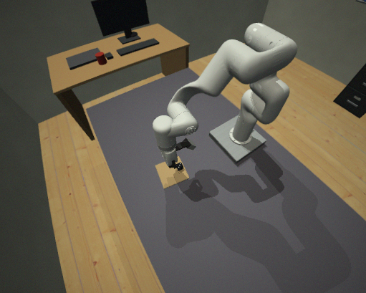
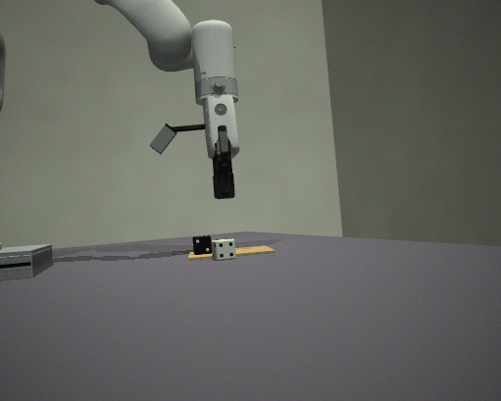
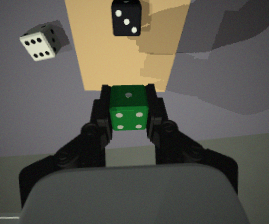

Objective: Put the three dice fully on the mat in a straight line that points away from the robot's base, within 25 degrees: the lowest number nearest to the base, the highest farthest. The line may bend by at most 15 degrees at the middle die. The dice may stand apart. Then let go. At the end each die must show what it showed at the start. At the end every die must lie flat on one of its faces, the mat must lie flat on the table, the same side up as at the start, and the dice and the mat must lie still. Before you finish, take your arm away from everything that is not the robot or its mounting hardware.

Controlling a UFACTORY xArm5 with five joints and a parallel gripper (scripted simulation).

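Right now my hand is 120 mm above the tan mat. Round my hand: green die 10 mm below; black die 40 mm behind, 10 mm to the left, 100 mm below; white die 50 mm behind, 100 mm to the right, 100 mm below.
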